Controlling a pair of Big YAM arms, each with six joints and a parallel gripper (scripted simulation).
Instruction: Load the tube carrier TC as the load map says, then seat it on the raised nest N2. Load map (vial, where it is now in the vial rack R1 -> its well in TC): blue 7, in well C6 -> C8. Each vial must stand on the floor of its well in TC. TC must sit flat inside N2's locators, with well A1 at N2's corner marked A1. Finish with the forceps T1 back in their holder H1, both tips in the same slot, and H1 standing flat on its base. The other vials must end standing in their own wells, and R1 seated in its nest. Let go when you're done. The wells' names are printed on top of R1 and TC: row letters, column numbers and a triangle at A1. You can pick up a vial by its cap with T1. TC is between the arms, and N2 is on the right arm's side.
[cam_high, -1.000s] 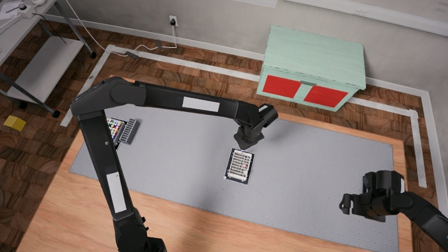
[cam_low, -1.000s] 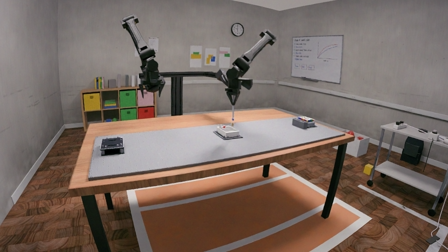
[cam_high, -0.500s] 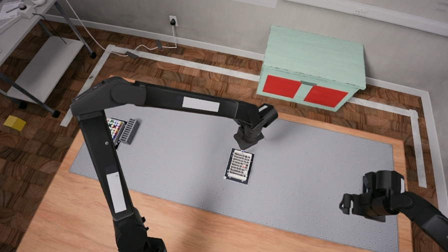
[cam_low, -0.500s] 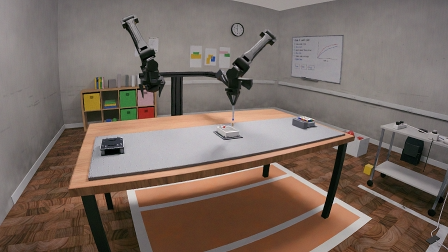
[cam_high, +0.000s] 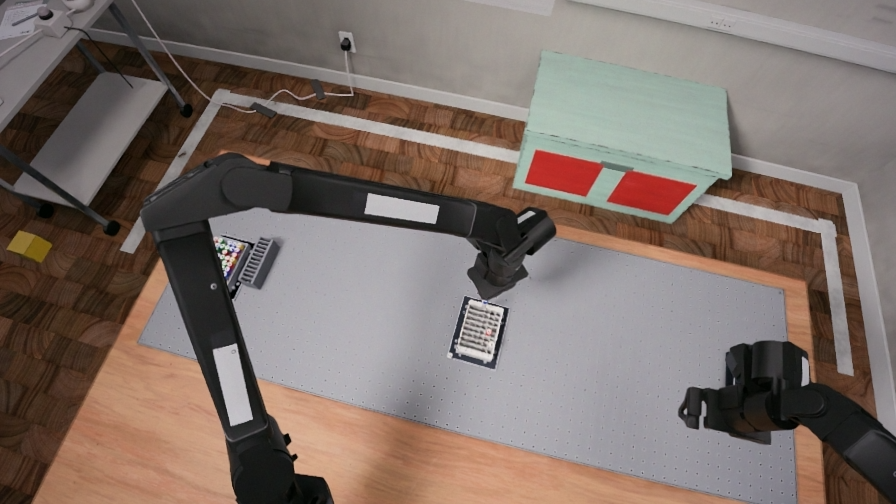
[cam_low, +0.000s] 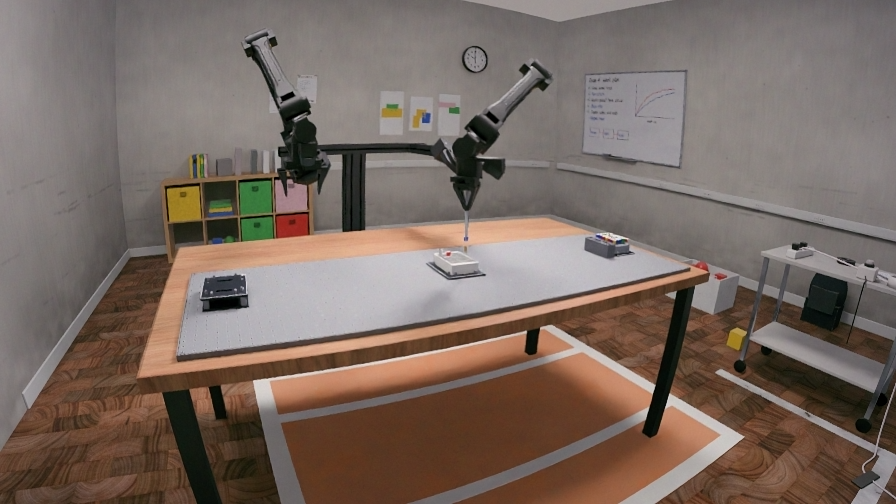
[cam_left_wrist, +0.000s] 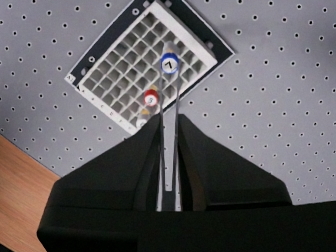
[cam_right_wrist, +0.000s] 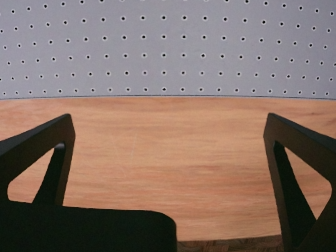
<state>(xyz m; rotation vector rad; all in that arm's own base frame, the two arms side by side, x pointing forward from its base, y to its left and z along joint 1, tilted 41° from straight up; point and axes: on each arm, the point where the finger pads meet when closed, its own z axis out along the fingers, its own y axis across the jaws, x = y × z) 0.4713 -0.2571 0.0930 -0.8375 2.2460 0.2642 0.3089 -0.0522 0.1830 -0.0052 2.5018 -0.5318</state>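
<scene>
Right now my left hand is 30 mm above the forceps T1. From my left hand the other things lie so: dark nest N2 (10 mm ahead, 680 mm to the right, 170 mm below); white tube carrier TC (50 mm behind, 10 mm to the right, 170 mm below); grey slotted holder H1 (50 mm behind, 580 mm to the left, 180 mm below).
</scene>
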